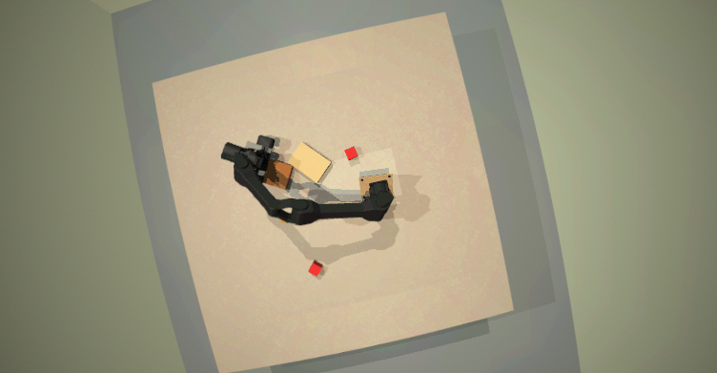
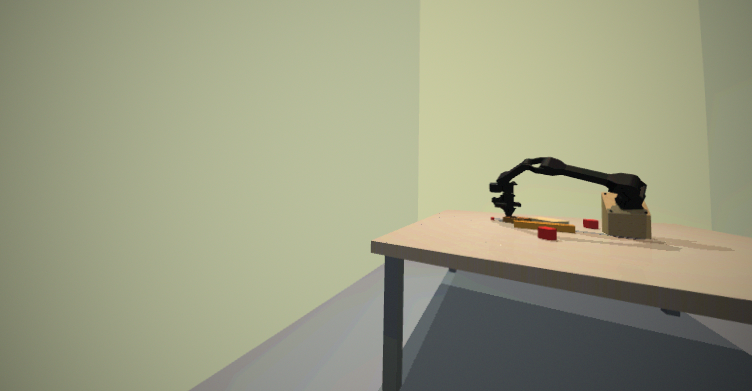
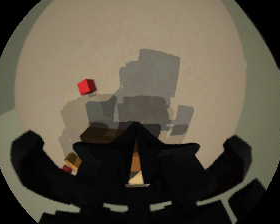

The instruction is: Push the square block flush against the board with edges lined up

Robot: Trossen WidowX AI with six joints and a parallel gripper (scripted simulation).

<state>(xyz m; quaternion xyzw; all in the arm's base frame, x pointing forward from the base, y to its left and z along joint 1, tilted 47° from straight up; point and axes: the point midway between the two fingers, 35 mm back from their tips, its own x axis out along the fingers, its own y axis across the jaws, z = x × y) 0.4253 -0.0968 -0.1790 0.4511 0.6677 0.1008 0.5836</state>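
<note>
Now: the square orange-brown block 60 mm to the left of my gripper tip, 40 mm behind it and 10 mm above it. Round my gripper tip: pale yellow box (170 mm behind, 40 mm to the left, 10 mm above); tiny red piece (80 mm ahead, 30 mm to the left); narrow orange board (250 mm to the left, 120 mm behind, 10 mm above).
</note>
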